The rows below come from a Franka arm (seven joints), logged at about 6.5 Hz.
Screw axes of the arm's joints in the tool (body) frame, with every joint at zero. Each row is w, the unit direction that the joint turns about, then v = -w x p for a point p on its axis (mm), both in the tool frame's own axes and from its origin. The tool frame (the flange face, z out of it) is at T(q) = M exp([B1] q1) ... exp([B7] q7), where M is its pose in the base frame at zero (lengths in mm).
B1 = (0, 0, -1, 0, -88, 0)
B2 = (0, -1, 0, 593, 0, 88)
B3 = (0, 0, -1, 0, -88, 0)
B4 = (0, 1, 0, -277, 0, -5.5)
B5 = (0, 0, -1, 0, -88, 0)
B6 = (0, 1, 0, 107, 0, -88)
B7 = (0, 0, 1, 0, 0, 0)
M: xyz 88 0 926 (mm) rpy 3.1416 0 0 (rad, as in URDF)
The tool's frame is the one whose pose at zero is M.
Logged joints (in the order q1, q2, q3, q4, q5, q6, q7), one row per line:
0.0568, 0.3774, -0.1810, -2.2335, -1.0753, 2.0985, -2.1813
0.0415, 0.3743, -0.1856, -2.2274, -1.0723, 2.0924, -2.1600
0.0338, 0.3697, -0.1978, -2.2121, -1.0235, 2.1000, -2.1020
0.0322, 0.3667, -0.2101, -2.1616, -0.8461, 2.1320, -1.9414
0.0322, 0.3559, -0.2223, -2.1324, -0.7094, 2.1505, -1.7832
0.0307, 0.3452, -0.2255, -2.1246, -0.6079, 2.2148, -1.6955
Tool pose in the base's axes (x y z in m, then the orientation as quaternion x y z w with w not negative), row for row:
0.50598, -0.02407, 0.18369, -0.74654, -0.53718, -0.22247, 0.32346
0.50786, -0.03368, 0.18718, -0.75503, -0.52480, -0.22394, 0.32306
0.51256, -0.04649, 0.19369, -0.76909, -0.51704, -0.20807, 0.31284
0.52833, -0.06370, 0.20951, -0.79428, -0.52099, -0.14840, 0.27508
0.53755, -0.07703, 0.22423, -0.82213, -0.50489, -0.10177, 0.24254
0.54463, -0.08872, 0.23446, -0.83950, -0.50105, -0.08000, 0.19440
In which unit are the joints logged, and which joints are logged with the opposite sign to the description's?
The joints are logged in radians. Opposite sign: q5.
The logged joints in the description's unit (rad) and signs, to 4 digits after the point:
0.0568, 0.3774, -0.1810, -2.2335, 1.0753, 2.0985, -2.1813
0.0415, 0.3743, -0.1856, -2.2274, 1.0723, 2.0924, -2.1600
0.0338, 0.3697, -0.1978, -2.2121, 1.0235, 2.1000, -2.1020
0.0322, 0.3667, -0.2101, -2.1616, 0.8461, 2.1320, -1.9414
0.0322, 0.3559, -0.2223, -2.1324, 0.7094, 2.1505, -1.7832
0.0307, 0.3452, -0.2255, -2.1246, 0.6079, 2.2148, -1.6955

